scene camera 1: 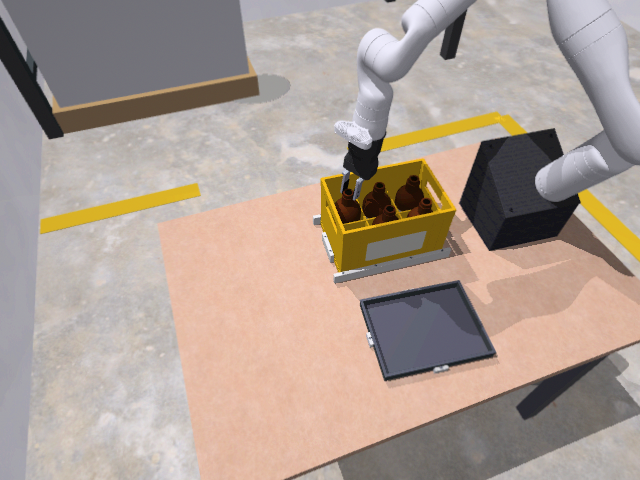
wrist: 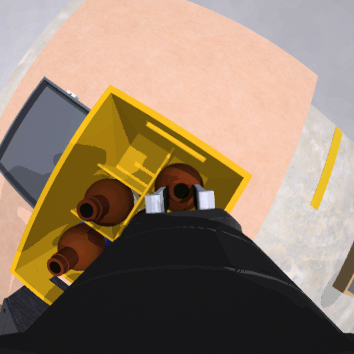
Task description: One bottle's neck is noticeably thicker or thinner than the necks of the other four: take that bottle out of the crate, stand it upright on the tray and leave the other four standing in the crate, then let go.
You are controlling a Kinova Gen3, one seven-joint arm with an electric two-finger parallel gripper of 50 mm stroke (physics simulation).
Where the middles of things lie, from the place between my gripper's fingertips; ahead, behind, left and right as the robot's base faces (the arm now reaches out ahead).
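Looking at the crate rail (scene camera 1: 437, 254), I find that my gripper is 70 mm past it and 140 mm to the right of it, and that my gripper is also 140 mm above it.
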